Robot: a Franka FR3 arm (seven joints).
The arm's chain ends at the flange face. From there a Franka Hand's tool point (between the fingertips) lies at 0.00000 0.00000 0.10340 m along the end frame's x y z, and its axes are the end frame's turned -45 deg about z.
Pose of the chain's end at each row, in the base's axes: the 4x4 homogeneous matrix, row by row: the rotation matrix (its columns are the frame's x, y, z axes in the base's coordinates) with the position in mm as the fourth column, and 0 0 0 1 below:
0.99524, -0.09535, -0.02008, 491.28; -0.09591, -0.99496, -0.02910, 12.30; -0.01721, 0.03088, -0.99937, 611.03; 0, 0, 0, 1
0.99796, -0.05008, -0.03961, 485.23; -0.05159, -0.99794, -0.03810, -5.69; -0.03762, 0.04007, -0.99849, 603.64; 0, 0, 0, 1
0.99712, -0.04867, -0.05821, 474.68; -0.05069, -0.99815, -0.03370, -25.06; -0.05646, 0.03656, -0.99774, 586.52; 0, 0, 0, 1
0.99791, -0.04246, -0.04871, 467.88; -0.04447, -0.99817, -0.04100, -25.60; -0.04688, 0.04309, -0.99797, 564.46; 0, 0, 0, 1
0.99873, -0.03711, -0.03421, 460.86; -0.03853, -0.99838, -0.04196, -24.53; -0.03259, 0.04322, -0.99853, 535.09; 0, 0, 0, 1
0.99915, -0.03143, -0.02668, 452.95; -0.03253, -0.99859, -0.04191, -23.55; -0.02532, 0.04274, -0.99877, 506.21; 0, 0, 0, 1
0.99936, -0.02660, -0.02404, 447.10; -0.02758, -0.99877, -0.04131, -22.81; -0.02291, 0.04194, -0.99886, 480.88; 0, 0, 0, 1
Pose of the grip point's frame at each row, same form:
0.77116, 0.63632, -0.02008, 489.20; 0.63572, -0.77136, -0.02910, 9.29; -0.03400, 0.00967, -0.99937, 507.70; 0, 0, 0, 1
0.74108, 0.67025, -0.03961, 481.13; 0.66917, -0.74213, -0.03810, -9.63; -0.05494, 0.00173, -0.99849, 500.40; 0, 0, 0, 1
0.73949, 0.67066, -0.05821, 468.66; 0.66996, -0.74164, -0.03370, -28.54; -0.06578, -0.01407, -0.99774, 483.35; 0, 0, 0, 1
0.73565, 0.67561, -0.04871, 462.84; 0.67437, -0.73726, -0.04100, -29.84; -0.06362, -0.00268, -0.99797, 461.27; 0, 0, 0, 1
0.73245, 0.67997, -0.03421, 457.32; 0.67872, -0.73321, -0.04196, -28.87; -0.05361, 0.00752, -0.99853, 431.84; 0, 0, 0, 1
0.72873, 0.68428, -0.02668, 450.19; 0.68311, -0.72911, -0.04191, -27.88; -0.04813, 0.01232, -0.99877, 402.94; 0, 0, 0, 1
0.72546, 0.68785, -0.02404, 444.61; 0.68674, -0.72574, -0.04131, -27.08; -0.04586, 0.01346, -0.99886, 377.60; 0, 0, 0, 1

